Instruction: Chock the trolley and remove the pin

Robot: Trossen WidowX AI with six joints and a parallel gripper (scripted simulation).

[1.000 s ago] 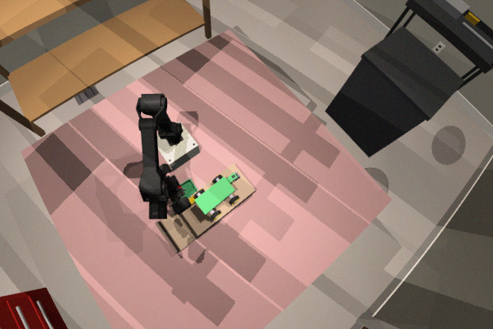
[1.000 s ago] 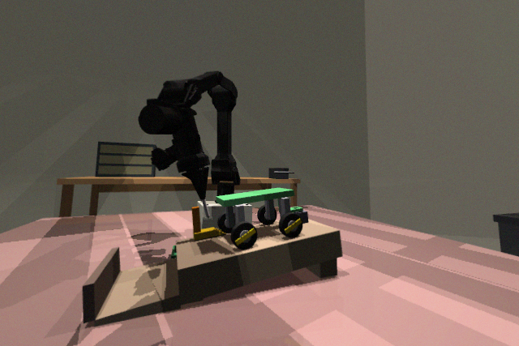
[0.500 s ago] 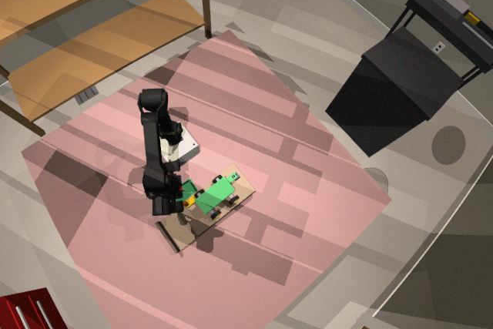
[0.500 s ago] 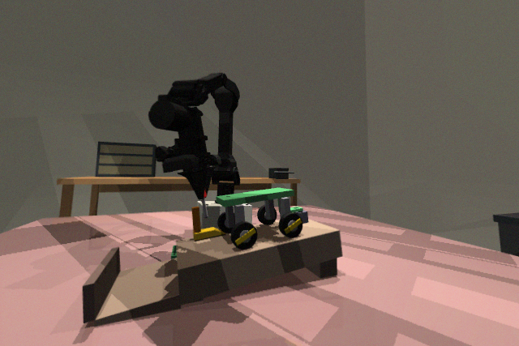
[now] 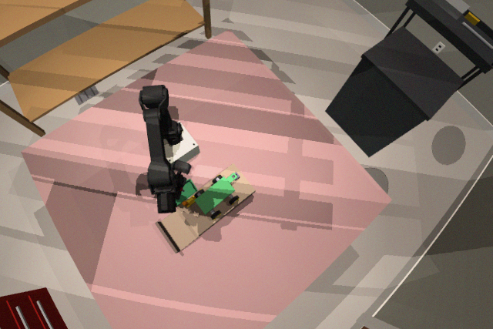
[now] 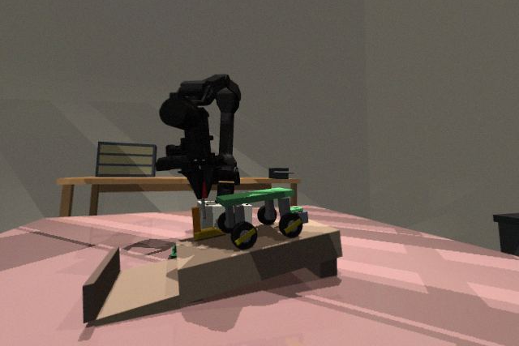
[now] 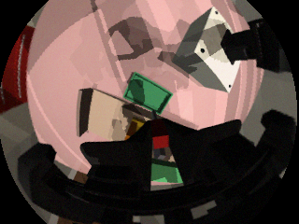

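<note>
Right now my gripper tip is 1 cm past the green tray and 14 cm above it. Also, from my gripper tip: yellow chock: 5 cm ahead, 1 cm to the left, 5 cm below; green-decked trolley: 9 cm ahead, 11 cm to the left, 3 cm below; red-headed stop pin: right at my gripper tip.
</note>
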